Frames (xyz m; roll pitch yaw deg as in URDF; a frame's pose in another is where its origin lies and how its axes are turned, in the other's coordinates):
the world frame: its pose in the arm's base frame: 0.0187 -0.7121 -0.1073 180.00 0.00 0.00
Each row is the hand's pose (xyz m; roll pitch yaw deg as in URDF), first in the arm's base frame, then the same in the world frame.
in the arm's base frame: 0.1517 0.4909 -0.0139 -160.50 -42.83 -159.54
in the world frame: 0.1330 -1.2030 -0.0934 19.50 42.83 159.54
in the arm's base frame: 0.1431 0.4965 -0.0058 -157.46 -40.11 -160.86
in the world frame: 0.1244 -1.2086 -0.1015 22.54 40.11 160.86
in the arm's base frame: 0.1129 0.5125 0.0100 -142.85 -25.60 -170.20
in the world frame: 0.0942 -1.2246 -0.1173 37.15 25.60 170.20
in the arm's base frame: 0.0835 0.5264 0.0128 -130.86 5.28 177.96
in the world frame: 0.0648 -1.2385 -0.1201 49.14 -5.28 -177.96
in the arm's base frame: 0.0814 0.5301 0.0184 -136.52 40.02 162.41
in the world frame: 0.0627 -1.2422 -0.1257 43.48 -40.02 -162.41
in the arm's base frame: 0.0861 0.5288 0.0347 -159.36 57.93 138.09
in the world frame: 0.0674 -1.2409 -0.1420 20.64 -57.93 -138.09
